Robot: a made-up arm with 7 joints. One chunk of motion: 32 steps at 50 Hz.
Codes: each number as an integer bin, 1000 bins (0 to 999) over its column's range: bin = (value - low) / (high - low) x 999, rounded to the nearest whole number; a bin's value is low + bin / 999 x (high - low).
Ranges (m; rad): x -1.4..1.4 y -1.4..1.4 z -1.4..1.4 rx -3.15..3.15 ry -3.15..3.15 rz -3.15..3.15
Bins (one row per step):
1: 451 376 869 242 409 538
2: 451 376 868 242 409 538
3: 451 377 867 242 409 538
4: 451 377 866 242 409 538
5: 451 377 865 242 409 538
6: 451 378 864 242 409 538
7: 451 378 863 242 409 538
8: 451 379 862 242 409 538
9: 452 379 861 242 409 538
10: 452 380 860 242 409 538
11: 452 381 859 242 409 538
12: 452 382 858 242 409 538
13: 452 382 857 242 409 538
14: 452 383 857 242 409 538
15: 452 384 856 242 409 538
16: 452 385 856 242 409 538
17: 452 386 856 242 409 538
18: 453 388 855 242 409 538
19: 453 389 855 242 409 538
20: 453 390 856 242 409 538
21: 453 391 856 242 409 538
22: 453 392 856 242 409 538
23: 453 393 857 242 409 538
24: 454 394 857 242 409 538
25: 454 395 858 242 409 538
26: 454 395 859 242 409 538
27: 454 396 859 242 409 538
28: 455 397 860 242 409 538
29: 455 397 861 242 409 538
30: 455 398 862 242 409 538
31: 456 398 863 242 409 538
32: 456 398 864 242 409 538
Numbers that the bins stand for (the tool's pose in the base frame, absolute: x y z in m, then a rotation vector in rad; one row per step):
1: -0.1359 -0.3461 1.0356 -1.6239 -0.5707 0.2428
2: -0.1359 -0.3461 1.0328 -1.6239 -0.5707 0.2428
3: -0.1359 -0.3433 1.0300 -1.6239 -0.5707 0.2428
4: -0.1359 -0.3433 1.0272 -1.6239 -0.5707 0.2428
5: -0.1359 -0.3433 1.0244 -1.6239 -0.5707 0.2428
6: -0.1359 -0.3405 1.0216 -1.6239 -0.5707 0.2428
7: -0.1359 -0.3405 1.0188 -1.6239 -0.5707 0.2428
8: -0.1359 -0.3377 1.0160 -1.6239 -0.5707 0.2428
9: -0.1331 -0.3377 1.0132 -1.6239 -0.5707 0.2428
10: -0.1331 -0.3349 1.0104 -1.6239 -0.5707 0.2428
11: -0.1331 -0.3321 1.0076 -1.6239 -0.5707 0.2428
12: -0.1331 -0.3293 1.0048 -1.6239 -0.5707 0.2428
13: -0.1331 -0.3293 1.0020 -1.6239 -0.5707 0.2428
14: -0.1331 -0.3265 1.0020 -1.6239 -0.5707 0.2428
15: -0.1331 -0.3237 0.9992 -1.6239 -0.5707 0.2428
16: -0.1331 -0.3209 0.9992 -1.6239 -0.5707 0.2428
17: -0.1331 -0.3181 0.9992 -1.6239 -0.5707 0.2428
18: -0.1303 -0.3125 0.9964 -1.6239 -0.5707 0.2428
19: -0.1303 -0.3097 0.9964 -1.6239 -0.5707 0.2428
20: -0.1303 -0.3069 0.9992 -1.6239 -0.5707 0.2428
21: -0.1303 -0.3041 0.9992 -1.6239 -0.5707 0.2428
22: -0.1303 -0.3013 0.9992 -1.6239 -0.5707 0.2428
23: -0.1303 -0.2985 1.0020 -1.6239 -0.5707 0.2428
24: -0.1275 -0.2957 1.0020 -1.6239 -0.5707 0.2428
25: -0.1275 -0.2929 1.0048 -1.6239 -0.5707 0.2428
26: -0.1275 -0.2929 1.0076 -1.6239 -0.5707 0.2428
27: -0.1275 -0.2901 1.0076 -1.6239 -0.5707 0.2428
28: -0.1247 -0.2873 1.0104 -1.6239 -0.5707 0.2428
29: -0.1247 -0.2873 1.0132 -1.6239 -0.5707 0.2428
30: -0.1247 -0.2845 1.0160 -1.6239 -0.5707 0.2428
31: -0.1219 -0.2845 1.0188 -1.6239 -0.5707 0.2428
32: -0.1219 -0.2845 1.0216 -1.6239 -0.5707 0.2428

